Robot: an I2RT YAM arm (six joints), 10 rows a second.
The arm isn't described. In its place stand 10 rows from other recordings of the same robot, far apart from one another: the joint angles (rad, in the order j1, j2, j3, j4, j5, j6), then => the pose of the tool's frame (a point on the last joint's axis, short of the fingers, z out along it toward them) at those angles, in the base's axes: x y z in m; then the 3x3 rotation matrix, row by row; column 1 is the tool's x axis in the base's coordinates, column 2 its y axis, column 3 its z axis.
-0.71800, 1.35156, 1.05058, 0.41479, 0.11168, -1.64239 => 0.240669 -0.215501 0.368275; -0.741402 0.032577 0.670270; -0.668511 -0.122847 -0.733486; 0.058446 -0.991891 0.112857
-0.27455, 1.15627, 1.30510, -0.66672, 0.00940, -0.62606 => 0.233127 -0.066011 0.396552; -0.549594 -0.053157 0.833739; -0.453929 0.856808 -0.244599; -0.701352 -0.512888 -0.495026
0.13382, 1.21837, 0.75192, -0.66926, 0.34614, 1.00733 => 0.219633 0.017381 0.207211; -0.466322 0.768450 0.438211; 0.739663 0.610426 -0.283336; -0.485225 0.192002 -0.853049
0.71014, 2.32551, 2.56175, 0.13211, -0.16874, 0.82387 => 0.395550 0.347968 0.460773; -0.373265 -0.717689 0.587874; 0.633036 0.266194 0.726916; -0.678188 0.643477 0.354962
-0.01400, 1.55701, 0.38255, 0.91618, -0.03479, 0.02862 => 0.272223 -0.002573 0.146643; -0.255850 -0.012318 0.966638; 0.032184 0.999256 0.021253; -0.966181 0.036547 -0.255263
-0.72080, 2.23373, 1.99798, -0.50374, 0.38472, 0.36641 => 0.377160 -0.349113 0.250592; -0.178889 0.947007 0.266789; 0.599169 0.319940 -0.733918; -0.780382 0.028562 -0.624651
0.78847, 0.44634, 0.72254, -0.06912, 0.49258, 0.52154 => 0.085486 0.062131 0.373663; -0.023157 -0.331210 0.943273; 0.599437 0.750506 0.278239; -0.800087 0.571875 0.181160
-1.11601, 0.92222, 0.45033, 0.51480, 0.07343, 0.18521 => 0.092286 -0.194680 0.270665; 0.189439 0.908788 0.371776; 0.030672 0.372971 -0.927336; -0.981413 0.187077 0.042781
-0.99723, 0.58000, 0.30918, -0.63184, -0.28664, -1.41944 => 0.072645 -0.093902 0.165557; -0.766753 -0.313932 0.559943; -0.560569 0.752483 -0.345732; -0.312811 -0.578978 -0.752950
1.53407, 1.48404, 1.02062, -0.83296, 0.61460, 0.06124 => 0.030466 0.270103 0.221435; -0.084895 -0.807033 0.584372; -0.948738 0.244675 0.200074; -0.304448 -0.537431 -0.786435
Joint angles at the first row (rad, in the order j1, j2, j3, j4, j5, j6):
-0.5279 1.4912 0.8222 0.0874 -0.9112 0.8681
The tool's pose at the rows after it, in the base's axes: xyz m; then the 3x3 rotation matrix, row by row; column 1 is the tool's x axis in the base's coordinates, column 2 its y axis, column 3 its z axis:
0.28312 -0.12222 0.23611; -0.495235 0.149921 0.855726; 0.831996 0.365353 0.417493; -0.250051 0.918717 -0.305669
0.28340 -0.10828 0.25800; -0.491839 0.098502 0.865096; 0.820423 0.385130 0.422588; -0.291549 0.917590 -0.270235
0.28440 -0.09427 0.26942; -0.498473 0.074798 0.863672; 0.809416 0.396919 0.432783; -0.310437 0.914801 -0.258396
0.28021 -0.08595 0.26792; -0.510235 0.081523 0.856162; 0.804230 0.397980 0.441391; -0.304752 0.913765 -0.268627
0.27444 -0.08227 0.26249; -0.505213 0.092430 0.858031; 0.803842 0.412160 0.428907; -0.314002 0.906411 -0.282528
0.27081 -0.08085 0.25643; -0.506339 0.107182 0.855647; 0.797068 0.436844 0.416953; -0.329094 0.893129 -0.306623
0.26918 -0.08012 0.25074; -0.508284 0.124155 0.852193; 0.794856 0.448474 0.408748; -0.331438 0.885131 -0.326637
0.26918 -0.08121 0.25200; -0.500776 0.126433 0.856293; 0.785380 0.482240 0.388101; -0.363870 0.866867 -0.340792
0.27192 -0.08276 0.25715; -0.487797 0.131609 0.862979; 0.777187 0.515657 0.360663; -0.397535 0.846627 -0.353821
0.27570 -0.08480 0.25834; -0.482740 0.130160 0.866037; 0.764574 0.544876 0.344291; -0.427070 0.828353 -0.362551
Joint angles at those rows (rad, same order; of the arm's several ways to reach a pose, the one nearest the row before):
-0.4971 1.4498 0.8329 0.1119 -0.8868 0.9003
-0.4542 1.3915 0.8498 0.1135 -0.8622 0.9295
-0.4081 1.3577 0.8590 0.1044 -0.8331 0.9449
-0.3866 1.3316 0.8376 0.0890 -0.8207 0.9449
-0.3804 1.3085 0.8039 0.0874 -0.7993 0.9297
-0.3789 1.2993 0.7839 0.0690 -0.7809 0.8928
-0.3774 1.2993 0.7701 0.0583 -0.7670 0.8729
-0.3789 1.2977 0.7792 0.0369 -0.7441 0.8331
-0.3774 1.3023 0.8068 0.0093 -0.7119 0.7993
-0.3774 1.3177 0.8252 0.0015 -0.6934 0.7655

